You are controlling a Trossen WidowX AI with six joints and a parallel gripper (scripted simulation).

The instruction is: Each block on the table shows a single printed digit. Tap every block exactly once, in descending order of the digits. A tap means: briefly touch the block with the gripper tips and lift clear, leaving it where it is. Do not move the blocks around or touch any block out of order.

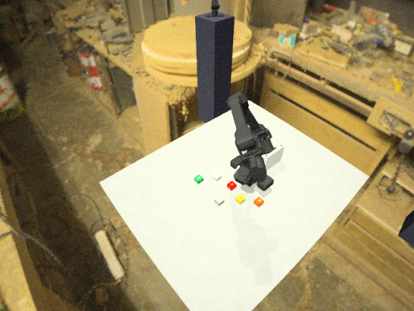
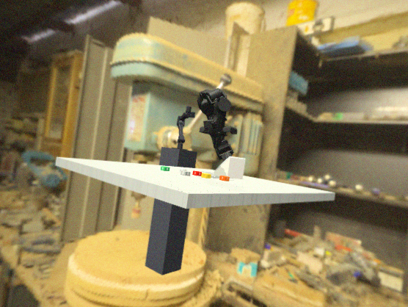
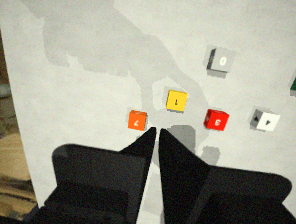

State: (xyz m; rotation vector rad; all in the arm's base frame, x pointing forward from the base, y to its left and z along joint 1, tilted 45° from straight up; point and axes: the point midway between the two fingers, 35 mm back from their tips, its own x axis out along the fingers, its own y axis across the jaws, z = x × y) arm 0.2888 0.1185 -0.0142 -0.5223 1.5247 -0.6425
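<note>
Right now my gripper tip is 5 cm past the orange block, 4 cm to the right of it and 13 cm above it. From my gripper tip the other things lie so: yellow block: 3 cm to the right, 13 cm below; red block: 3 cm behind, 11 cm to the right, 13 cm below; grey block: 8 cm ahead, 9 cm to the right, 13 cm below.
</note>
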